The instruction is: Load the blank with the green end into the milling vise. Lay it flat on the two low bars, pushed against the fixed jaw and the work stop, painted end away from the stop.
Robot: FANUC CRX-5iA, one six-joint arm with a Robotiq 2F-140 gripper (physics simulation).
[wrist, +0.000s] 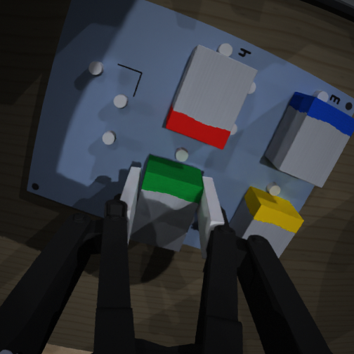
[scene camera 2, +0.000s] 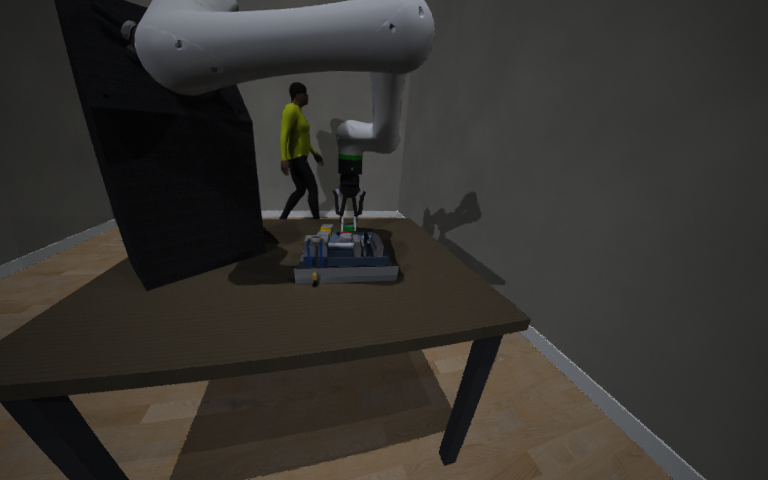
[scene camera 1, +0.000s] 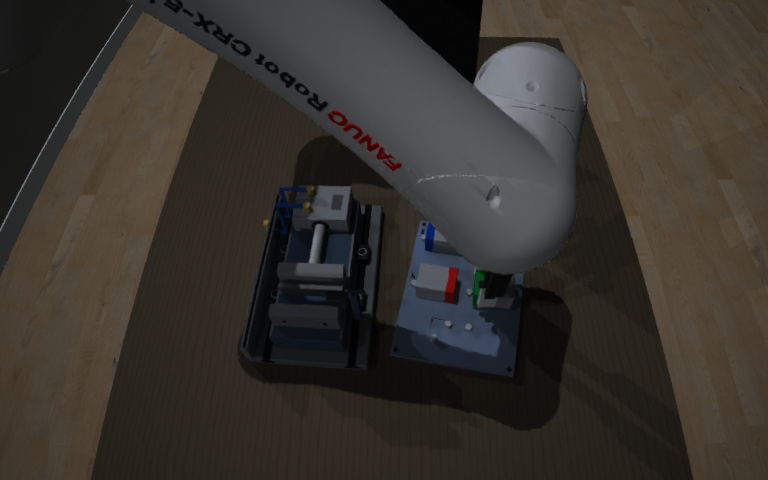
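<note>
The blank with the green end [scene camera 1: 495, 299] [scene camera 2: 348, 228] [wrist: 171, 186] is between the fingers at the edge of the blue plate. My gripper [scene camera 2: 348, 223] [wrist: 169, 187] points down and is shut on it, one pale finger pad on each side. Whether the blank touches the plate is hard to tell. In scene camera 1 the arm covers most of the gripper. The milling vise [scene camera 1: 308, 337] [scene camera 2: 346, 272] stands apart from the plate. Its jaw with two holes [scene camera 1: 304, 315] and the jaw on the round screw [scene camera 1: 311, 273] have a gap between them. The low bars are hard to make out.
The blue plate [scene camera 1: 416, 339] [wrist: 65, 160] carries blanks with a red end [scene camera 1: 436, 282] [wrist: 212, 95], a blue end [scene camera 1: 441, 242] [wrist: 310, 142] and a yellow end [wrist: 272, 212], plus pale pegs. A dark cabinet [scene camera 2: 181, 186] stands on the table. A person [scene camera 2: 295, 135] is behind.
</note>
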